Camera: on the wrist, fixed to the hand. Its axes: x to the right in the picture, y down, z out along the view.
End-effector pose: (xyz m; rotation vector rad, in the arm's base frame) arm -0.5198 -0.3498 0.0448 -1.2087 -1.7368 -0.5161
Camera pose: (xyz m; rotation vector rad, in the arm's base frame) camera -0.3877 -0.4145 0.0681 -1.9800 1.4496 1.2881
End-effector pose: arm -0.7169 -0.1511 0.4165 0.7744 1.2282 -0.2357
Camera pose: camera -0.7673 -0.0174 0.4582 1.5842 -1.0959 2.2348
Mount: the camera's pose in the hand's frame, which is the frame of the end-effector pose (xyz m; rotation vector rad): -0.0238 0.0861 -0.1191 0.0618 0.0119 -3.0837
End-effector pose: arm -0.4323 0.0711 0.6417 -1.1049 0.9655 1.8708
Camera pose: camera -0.4573 -0.0757 0.6421 -0.8406 -0.8839 -0.7893
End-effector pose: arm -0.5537 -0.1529 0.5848 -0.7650 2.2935 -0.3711
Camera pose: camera -0.6574 -0.0645 0.6448 2.5622 0.7848 1.0559
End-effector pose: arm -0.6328 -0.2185 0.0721 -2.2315 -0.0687 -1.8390
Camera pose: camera -0.7354 -0.3252 0.0558 -0.0151 1.7948 0.3339
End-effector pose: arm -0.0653 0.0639 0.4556 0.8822 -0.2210 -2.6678
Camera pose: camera 0.0462 -0.0138 0.3948 -0.1902 -0.5897 0.3777
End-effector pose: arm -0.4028 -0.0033 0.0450 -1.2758 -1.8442 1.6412
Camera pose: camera -0.2670 0.0415 0.0035 1.4872 -1.0621 -0.3534
